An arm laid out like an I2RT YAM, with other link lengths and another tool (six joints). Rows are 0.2 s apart.
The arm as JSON. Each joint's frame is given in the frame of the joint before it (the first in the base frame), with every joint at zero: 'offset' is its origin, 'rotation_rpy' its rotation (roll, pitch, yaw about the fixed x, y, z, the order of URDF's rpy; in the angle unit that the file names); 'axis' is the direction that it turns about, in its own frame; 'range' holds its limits. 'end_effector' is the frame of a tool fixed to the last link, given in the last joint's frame.
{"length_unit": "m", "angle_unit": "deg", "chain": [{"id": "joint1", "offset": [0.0, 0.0, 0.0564], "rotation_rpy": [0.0, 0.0, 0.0], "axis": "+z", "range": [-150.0, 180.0]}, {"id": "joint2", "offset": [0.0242, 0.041, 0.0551], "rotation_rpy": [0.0, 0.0, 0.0], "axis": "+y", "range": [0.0, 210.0]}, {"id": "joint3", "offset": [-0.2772, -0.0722, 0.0], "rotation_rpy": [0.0, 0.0, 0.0], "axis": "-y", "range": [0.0, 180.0]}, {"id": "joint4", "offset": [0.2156, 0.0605, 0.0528], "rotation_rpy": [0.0, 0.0, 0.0], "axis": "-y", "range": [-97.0, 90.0]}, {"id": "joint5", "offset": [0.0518, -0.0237, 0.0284], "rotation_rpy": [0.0, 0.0, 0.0], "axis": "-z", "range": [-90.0, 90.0]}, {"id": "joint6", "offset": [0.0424, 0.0, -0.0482], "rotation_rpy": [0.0, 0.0, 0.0], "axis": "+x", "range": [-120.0, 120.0]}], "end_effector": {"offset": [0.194, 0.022, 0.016], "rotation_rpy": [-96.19, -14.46, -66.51]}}
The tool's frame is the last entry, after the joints.
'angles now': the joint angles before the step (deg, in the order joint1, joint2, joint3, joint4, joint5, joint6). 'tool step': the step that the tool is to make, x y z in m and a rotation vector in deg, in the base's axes. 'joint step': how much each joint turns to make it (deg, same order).
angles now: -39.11, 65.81, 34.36, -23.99, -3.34, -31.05
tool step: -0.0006, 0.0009, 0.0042, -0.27, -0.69, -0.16
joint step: -0.02, -1.29, 0.01, -0.58, -0.11, 0.24
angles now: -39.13, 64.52, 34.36, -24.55, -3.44, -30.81
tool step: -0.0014, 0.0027, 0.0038, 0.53, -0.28, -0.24
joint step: -0.07, -0.94, 0.58, -1.60, -0.38, 0.48
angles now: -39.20, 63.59, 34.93, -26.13, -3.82, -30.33
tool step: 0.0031, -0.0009, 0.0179, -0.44, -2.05, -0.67
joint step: -0.10, -2.16, 2.32, -2.54, -0.43, 1.03
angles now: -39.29, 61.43, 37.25, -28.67, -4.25, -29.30
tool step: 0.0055, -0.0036, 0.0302, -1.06, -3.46, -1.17
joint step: -0.26, -2.69, 4.03, -3.26, -0.50, 1.58
